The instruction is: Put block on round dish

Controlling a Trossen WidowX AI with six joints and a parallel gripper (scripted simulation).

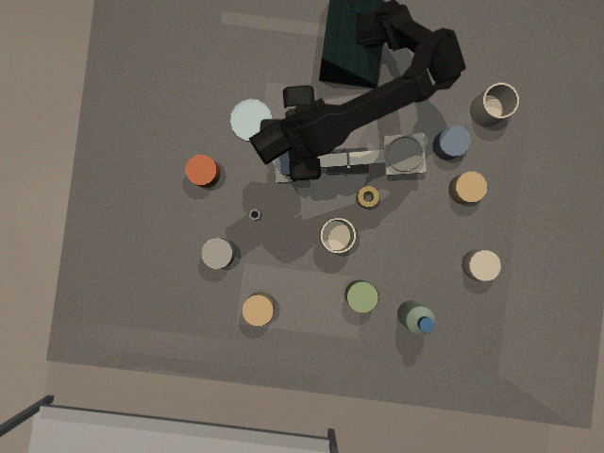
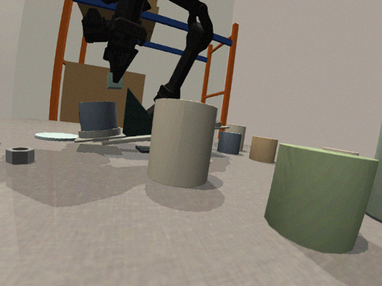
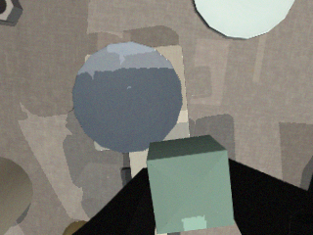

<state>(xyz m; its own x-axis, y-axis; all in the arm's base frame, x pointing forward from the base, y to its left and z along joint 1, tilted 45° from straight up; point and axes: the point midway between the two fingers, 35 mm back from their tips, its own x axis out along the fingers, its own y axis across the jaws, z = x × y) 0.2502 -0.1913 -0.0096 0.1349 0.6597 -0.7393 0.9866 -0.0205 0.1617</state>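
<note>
The pale blue round dish is 14 cm below my gripper tip, 12 cm to the right of it and 7 cm behind it. Round my gripper tip: mint-green block (1 cm above); blue-grey cup (8 cm below, 4 cm to the right, 3 cm ahead); balance (11 cm to the left, 10 cm below, 2 cm ahead).
</note>
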